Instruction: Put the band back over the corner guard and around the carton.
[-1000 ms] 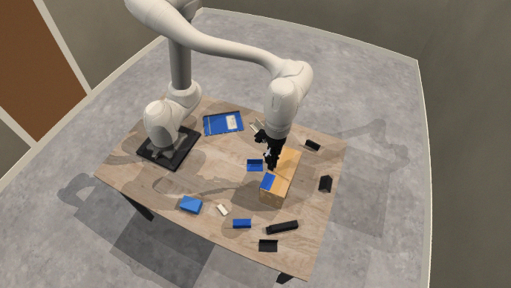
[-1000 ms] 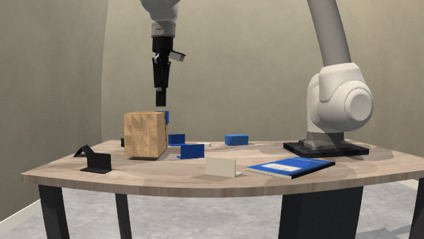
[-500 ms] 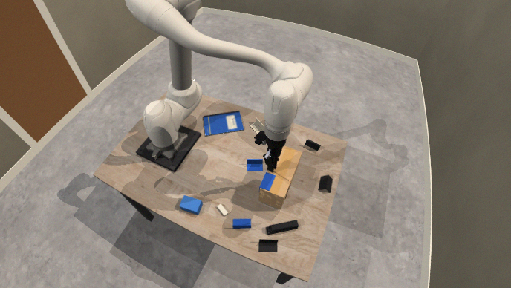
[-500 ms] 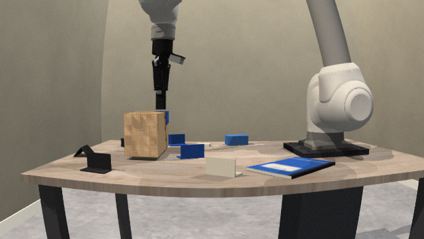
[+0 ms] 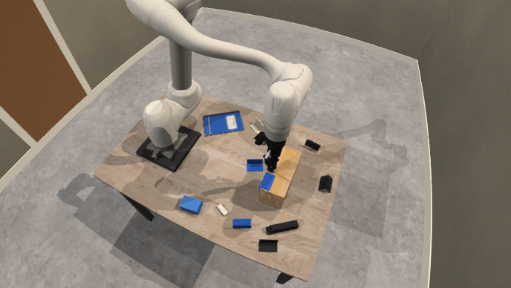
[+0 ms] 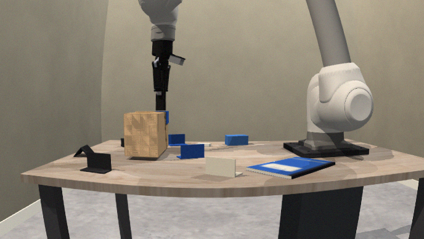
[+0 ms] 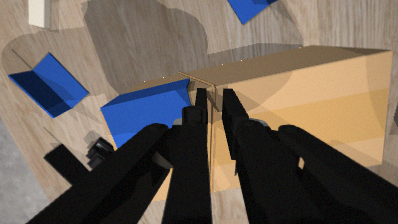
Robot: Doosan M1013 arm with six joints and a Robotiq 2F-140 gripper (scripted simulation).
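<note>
Now: hand 6 cm to the left of the blue corner guard, 5 cm above it and 1 cm past it. Also, from my hand: tan carton: 11 cm below, 4 cm ahead, 2 cm to the left; then blue block: 30 cm behind, 25 cm to the right, 16 cm below.
</note>
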